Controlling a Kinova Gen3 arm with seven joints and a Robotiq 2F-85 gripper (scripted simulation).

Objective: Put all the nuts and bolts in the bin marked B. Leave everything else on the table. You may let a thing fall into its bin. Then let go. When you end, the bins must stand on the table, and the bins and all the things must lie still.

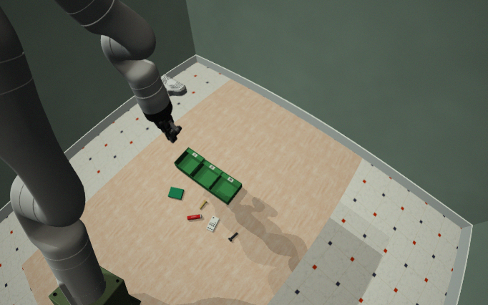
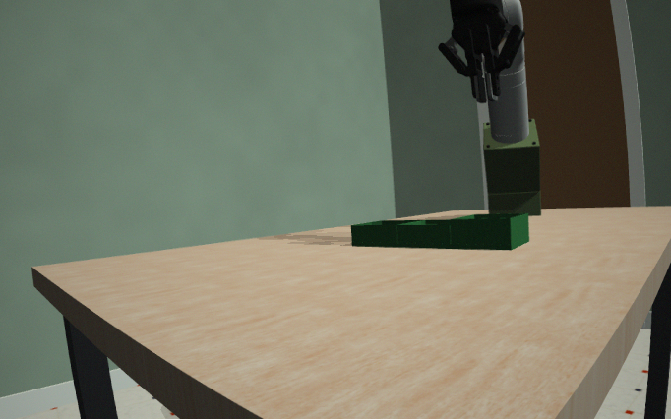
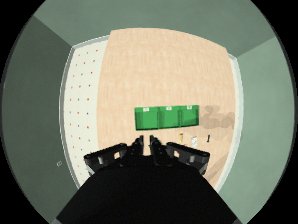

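My gripper is now 30 cm to the left of the black bolt, 21 cm above it and 5 cm past it. Also, from my hand: brass bolt 21 cm below, 15 cm to the right, 4 cm behind; then flat green block 21 cm below, 9 cm behind, 5 cm to the right; then green bin 20 cm below, 8 cm to the right, 4 cm ahead.
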